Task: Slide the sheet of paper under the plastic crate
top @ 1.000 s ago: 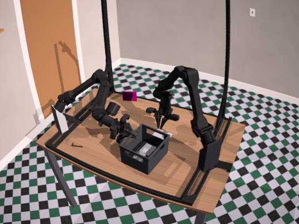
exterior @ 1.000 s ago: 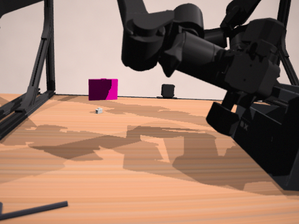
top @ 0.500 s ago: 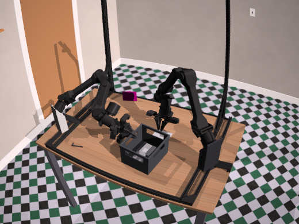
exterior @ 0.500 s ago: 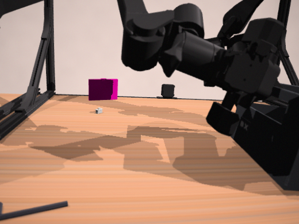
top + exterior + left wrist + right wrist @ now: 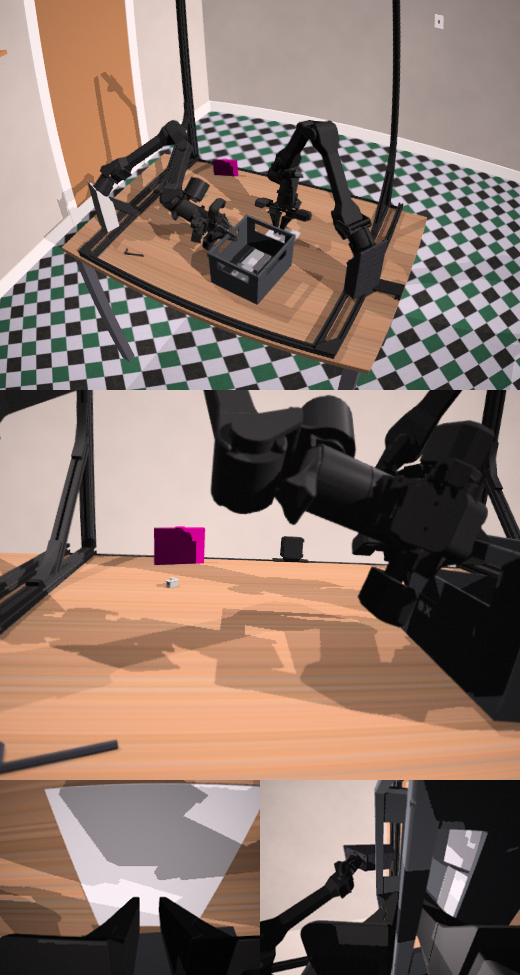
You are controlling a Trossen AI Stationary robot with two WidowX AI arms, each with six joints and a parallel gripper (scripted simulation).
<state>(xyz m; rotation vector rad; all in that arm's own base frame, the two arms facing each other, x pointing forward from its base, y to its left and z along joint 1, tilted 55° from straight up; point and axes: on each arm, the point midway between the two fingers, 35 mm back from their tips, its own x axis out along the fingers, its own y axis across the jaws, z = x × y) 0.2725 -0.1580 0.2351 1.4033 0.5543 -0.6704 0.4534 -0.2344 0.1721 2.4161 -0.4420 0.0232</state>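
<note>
The paper lies 30 mm ahead of my left hand and 50 mm below it. Also, from my left hand: magenta box (290 mm behind, 340 mm to the right, 20 mm below).
</note>
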